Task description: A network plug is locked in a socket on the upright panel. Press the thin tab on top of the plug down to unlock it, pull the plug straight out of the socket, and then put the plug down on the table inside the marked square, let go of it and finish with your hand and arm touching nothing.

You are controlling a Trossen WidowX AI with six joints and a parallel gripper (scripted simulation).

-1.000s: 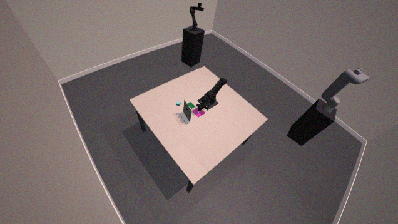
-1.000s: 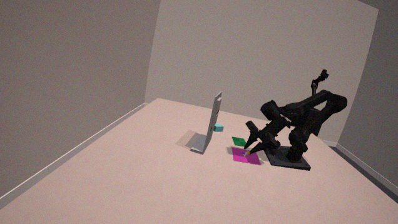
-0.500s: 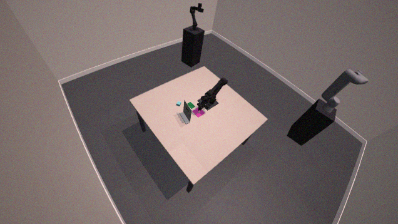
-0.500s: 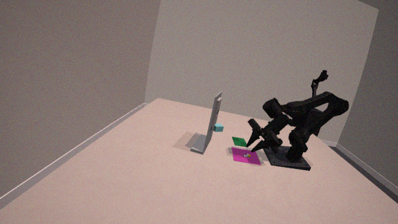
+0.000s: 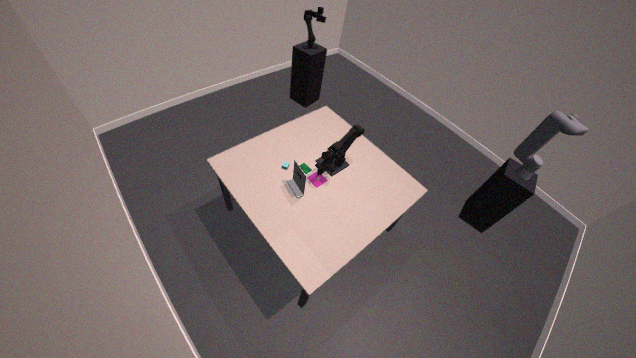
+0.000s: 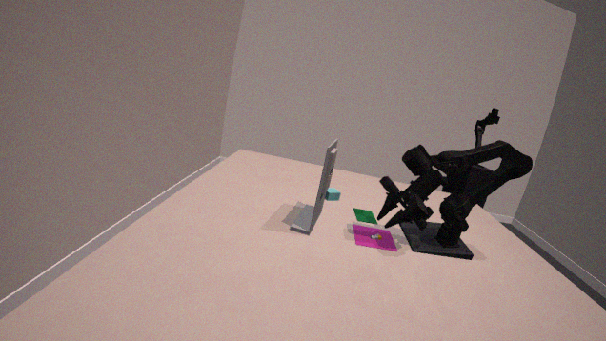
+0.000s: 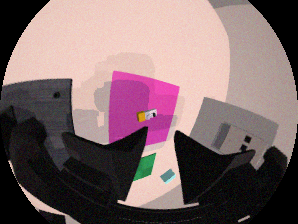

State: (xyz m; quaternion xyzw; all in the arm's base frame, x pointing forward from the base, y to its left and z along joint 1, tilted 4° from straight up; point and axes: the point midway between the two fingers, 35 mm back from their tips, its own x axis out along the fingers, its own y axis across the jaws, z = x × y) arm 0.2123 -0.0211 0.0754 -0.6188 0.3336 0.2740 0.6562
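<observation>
My gripper tip is now 4 cm above the plug, 1 cm to the right of it and 1 cm short of it. From my gripper tip the other things lie so: grey upright panel (18 cm ahead, 6 cm to the right, 6 cm above); then magenta square (5 cm below, 1 cm ahead).
</observation>
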